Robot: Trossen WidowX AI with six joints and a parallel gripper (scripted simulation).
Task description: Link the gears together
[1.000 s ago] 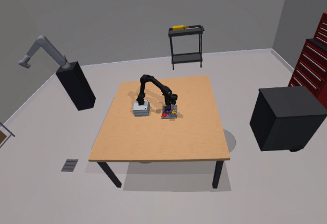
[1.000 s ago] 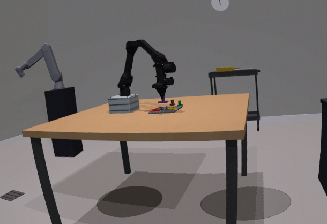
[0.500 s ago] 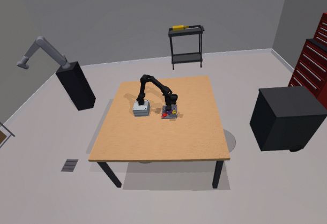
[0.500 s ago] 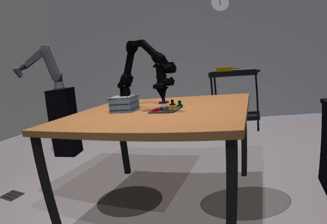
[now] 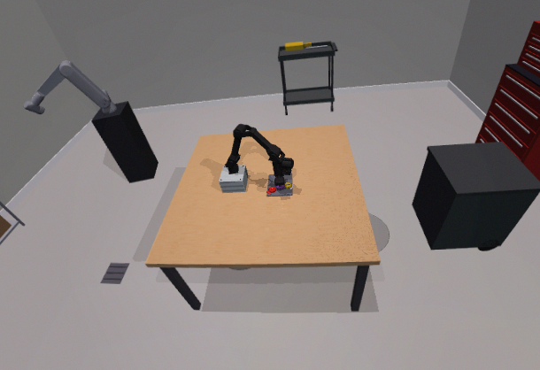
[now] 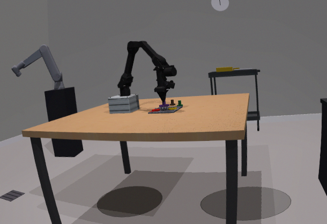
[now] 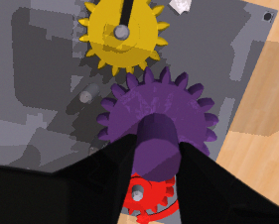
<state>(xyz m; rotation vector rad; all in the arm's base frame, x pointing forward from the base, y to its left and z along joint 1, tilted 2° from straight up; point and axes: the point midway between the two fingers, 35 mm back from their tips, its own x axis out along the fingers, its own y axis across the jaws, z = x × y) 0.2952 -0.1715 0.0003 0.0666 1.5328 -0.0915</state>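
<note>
My gripper tip is now 60 mm past the red gear, 50 mm above it and 10 mm to the right of it. Round my gripper tip: purple gear (10 mm below); then green gear (190 mm to the left, 80 mm ahead, 50 mm below); then grey board (60 mm below, 50 mm to the left).
</note>
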